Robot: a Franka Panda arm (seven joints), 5 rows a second.
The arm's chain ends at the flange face. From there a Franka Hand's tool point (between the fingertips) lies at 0.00 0.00 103.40 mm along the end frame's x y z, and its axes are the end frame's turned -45 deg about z.
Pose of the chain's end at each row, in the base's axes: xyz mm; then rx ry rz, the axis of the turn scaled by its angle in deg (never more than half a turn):
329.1 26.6 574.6 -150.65 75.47 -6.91
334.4 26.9 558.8 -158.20 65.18 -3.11
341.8 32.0 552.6 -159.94 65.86 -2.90
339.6 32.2 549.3 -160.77 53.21 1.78
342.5 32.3 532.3 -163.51 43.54 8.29
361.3 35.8 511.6 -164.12 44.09 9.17
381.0 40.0 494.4 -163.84 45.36 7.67
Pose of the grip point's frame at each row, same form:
345.7 41.0 473.6 -170.37 12.24 -12.98
343.9 40.2 456.7 -172.42 -0.32 -8.01
349.8 42.3 450.0 -174.13 -0.36 -6.78
343.6 51.0 447.7 -169.20 -12.39 -4.40
337.7 53.2 431.2 -166.59 -22.20 1.64
355.2 55.7 410.3 -167.12 -21.89 2.86
376.8 59.5 392.9 -167.67 -20.66 1.48

